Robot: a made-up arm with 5 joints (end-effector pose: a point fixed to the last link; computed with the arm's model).
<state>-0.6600 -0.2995 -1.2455 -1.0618 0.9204</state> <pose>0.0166 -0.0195 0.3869 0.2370 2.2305 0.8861</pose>
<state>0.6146 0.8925 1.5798 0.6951 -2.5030</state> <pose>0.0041 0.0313 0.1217 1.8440 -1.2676 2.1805</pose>
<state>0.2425 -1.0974 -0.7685 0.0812 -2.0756</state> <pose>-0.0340 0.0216 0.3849 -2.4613 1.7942 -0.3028</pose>
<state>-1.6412 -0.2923 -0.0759 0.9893 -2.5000</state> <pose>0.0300 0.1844 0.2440 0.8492 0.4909 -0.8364</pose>
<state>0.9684 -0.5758 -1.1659 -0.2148 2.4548</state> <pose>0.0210 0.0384 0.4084 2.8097 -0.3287 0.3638</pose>
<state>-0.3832 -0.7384 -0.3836 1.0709 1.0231</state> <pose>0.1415 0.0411 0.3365 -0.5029 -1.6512 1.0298</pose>
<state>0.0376 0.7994 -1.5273 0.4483 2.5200</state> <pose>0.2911 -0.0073 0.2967 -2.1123 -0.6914 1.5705</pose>
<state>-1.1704 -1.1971 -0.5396 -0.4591 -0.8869</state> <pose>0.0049 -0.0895 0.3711 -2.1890 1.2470 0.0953</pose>
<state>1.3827 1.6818 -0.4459 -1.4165 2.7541</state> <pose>0.0868 -0.2091 0.0383 -1.6493 0.8446 0.9491</pose>
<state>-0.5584 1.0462 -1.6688 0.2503 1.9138</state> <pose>0.2643 0.1394 0.2755 -1.4045 -1.8347 1.4776</pose>
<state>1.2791 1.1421 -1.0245 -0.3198 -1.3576</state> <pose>0.1298 -0.2754 0.1785 0.1420 -2.2305 -1.7760</pose>
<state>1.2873 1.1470 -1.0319 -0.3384 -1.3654</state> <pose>0.1275 -0.2759 0.1798 0.1433 -2.2581 -1.7628</pose>
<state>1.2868 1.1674 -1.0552 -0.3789 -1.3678</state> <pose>0.1275 -0.2755 0.1814 0.1495 -2.3021 -1.7191</pose>
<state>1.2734 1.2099 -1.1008 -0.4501 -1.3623</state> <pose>0.1309 -0.2734 0.1832 0.1631 -2.3667 -1.6318</pose>
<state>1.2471 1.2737 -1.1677 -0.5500 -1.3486</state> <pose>0.1373 -0.2689 0.1849 0.1841 -2.4476 -1.5028</pose>
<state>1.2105 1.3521 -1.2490 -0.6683 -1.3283</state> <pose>0.1458 -0.2618 0.1861 0.2115 -2.5345 -1.3453</pose>
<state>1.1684 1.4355 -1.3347 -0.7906 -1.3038</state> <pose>0.1546 -0.2524 0.1866 0.2415 -2.6167 -1.1795</pose>
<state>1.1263 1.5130 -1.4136 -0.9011 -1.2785</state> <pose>0.1625 -0.2421 0.1862 0.2706 -2.6850 -1.0281</pose>
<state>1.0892 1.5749 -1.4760 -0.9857 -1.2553</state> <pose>0.1689 -0.2328 0.1852 0.2946 -2.7330 -0.9108</pose>
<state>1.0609 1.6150 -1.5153 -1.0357 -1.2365</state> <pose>0.1738 -0.2262 0.1841 0.3105 -2.7573 -0.8404</pose>
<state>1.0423 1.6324 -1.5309 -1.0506 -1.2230</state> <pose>0.1774 -0.2228 0.1830 0.3178 -2.7591 -0.8169</pose>
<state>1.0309 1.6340 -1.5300 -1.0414 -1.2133</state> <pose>0.1802 -0.2217 0.1822 0.3186 -2.7454 -0.8254</pose>
